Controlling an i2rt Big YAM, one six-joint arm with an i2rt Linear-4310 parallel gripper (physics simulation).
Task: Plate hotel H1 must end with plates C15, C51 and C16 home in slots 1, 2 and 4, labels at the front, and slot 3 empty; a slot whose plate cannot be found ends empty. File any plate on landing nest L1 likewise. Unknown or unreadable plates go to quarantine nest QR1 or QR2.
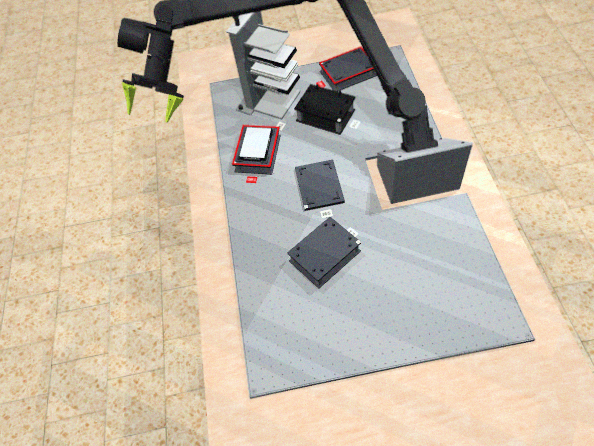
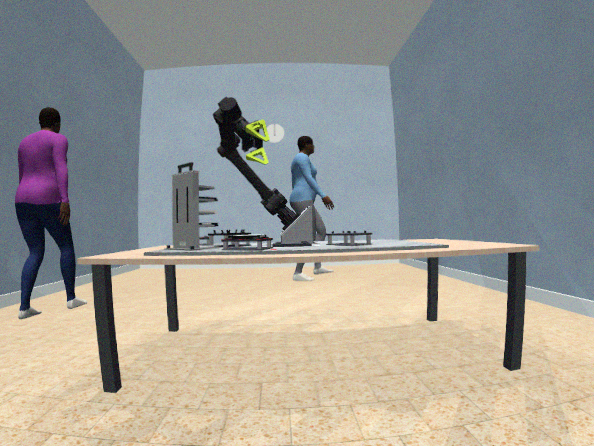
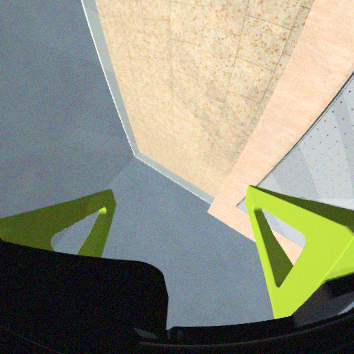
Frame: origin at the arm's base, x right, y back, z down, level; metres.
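Where they show: gripper, fingertip midpoint: point(image 1: 148, 118) point(image 2: 267, 152) point(image 3: 178, 195); arm's base at its link origin: point(image 1: 419, 147) point(image 2: 292, 222).
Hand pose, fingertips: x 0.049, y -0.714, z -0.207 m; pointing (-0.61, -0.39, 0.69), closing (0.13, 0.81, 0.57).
Observation:
Things, the pixels of their top centre, and the offset from my fingertips. Level surfaces: height alone.
- top shelf at its top centre: point(image 1: 267, 39) dx +0.330, dy +0.326, dz +0.063 m
- white-topped plate at its top centre: point(image 1: 255, 142) point(image 2: 247, 235) dx +0.108, dy +0.244, dz +0.260 m
- flat dark nest at its top centre: point(image 1: 319, 182) point(image 2: 291, 241) dx -0.052, dy +0.422, dz +0.296 m
- grey board at its surface level: dz +0.314 m
The plate hotel point(image 1: 243, 67) point(image 2: 185, 210) is a grey tower with stacked shelves. Three levels show white-topped plates, the upper point(image 1: 274, 54), middle point(image 1: 273, 69) and lower point(image 1: 276, 82); the top shelf point(image 1: 266, 38) shows bare grey. Their labels cannot be read. A white-topped plate point(image 1: 256, 142) lies on a red-rimmed nest point(image 1: 235, 161). Another red-rimmed nest point(image 1: 346, 66) at the back shows no plate. My gripper point(image 1: 148, 118) point(image 2: 268, 151) point(image 3: 178, 195) is open and empty, high up and apart from hotel and plates. The name tags are too blurred to tell which nest is L1, QR1 or QR2.
A tall black stand point(image 1: 325, 106) is right of the hotel. A flat dark nest point(image 1: 320, 184) and a turned dark stand point(image 1: 325, 250) stand nearer on the grey board point(image 1: 400, 310). The arm base point(image 1: 425, 172) is at the right. Two people, in purple point(image 2: 42, 165) and blue point(image 2: 304, 175), are beyond the table point(image 2: 520, 248).

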